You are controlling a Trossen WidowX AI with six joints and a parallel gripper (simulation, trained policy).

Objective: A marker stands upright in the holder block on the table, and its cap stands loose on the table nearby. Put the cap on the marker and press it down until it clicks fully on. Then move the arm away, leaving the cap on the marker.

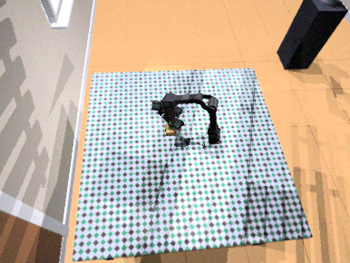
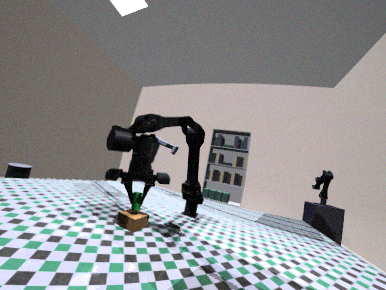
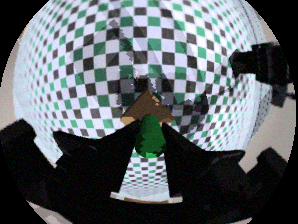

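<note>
Now: gripper tip 10 mm below the green cap and 10 mm short of it. Also, from my gripper tip: green marker: 10 mm ahead, 10 mm above; then tan holder block: 50 mm below, 10 mm ahead.
</note>
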